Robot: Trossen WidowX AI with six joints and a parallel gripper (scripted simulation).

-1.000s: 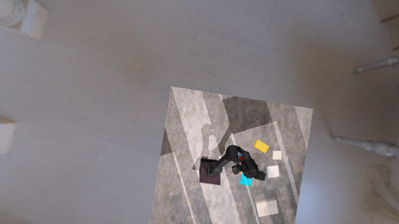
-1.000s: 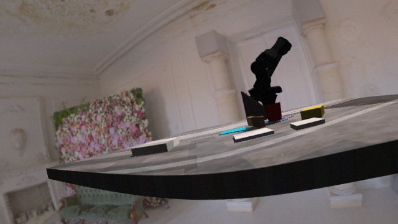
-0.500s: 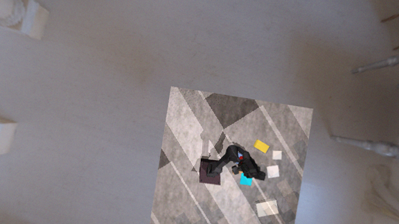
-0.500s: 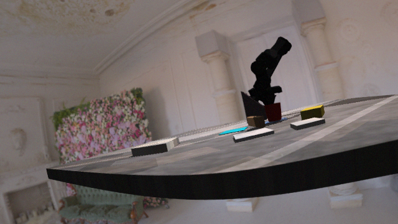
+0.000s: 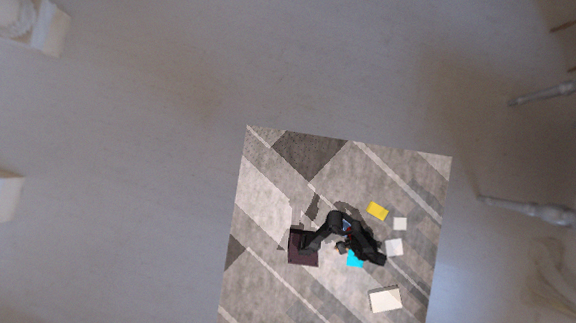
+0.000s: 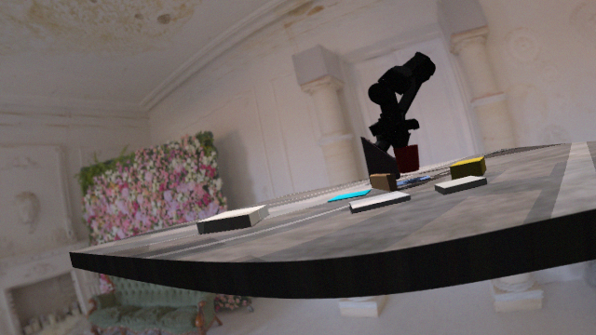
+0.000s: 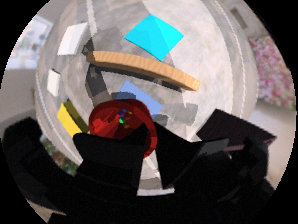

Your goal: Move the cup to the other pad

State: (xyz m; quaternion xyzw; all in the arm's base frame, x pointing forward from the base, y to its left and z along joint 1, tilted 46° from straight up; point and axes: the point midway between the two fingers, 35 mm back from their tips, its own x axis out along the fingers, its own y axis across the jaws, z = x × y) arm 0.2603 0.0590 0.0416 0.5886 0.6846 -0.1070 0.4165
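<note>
My gripper tip is now 80 mm short of the cyan pad, 160 mm to the left of it and 70 mm above it. Round my gripper tip: brown block 60 mm ahead, 70 mm to the right, 60 mm below; blue pad 30 mm ahead, 20 mm to the left, 70 mm below; red cup 30 mm ahead, 10 mm to the left.
</note>
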